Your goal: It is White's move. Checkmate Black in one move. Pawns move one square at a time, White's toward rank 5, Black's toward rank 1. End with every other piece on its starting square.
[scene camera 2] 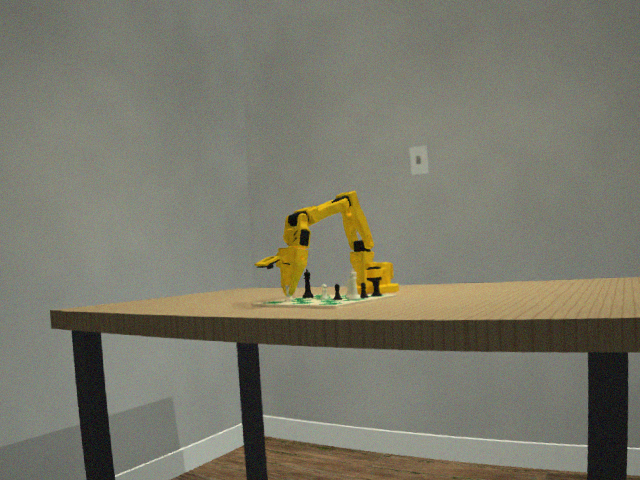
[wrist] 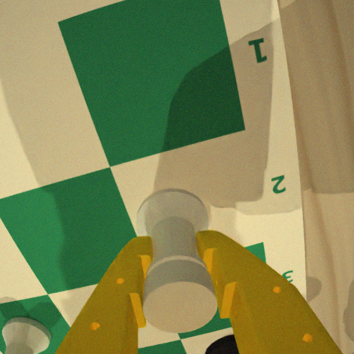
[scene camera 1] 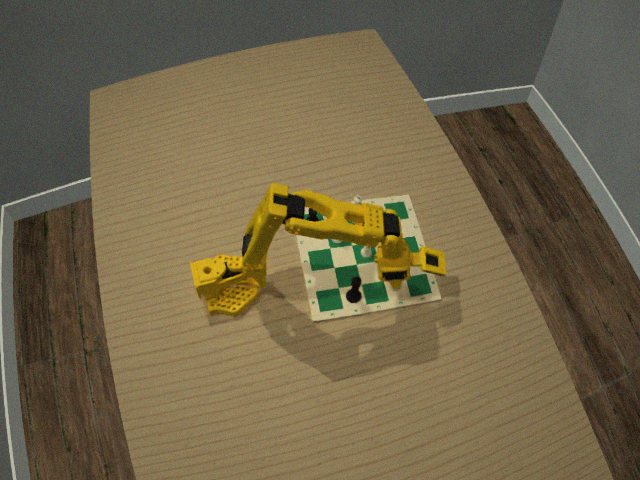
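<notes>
My gripper is shut on a white flat-topped piece, seemingly a rook. The jaws press on both its sides. It is upright over the rank 2 edge-file square, low at the board; whether its base touches is hidden. A tall black king stands on the same edge file, nearer the arm base; its top shows at the bottom of the wrist view. A white pawn stands on a green square. The chessboard lies flat.
A tall white piece, two black pawns and a black rook stand on the board toward the arm base. In scene camera 1, the arm partly hides a white piece and a black piece.
</notes>
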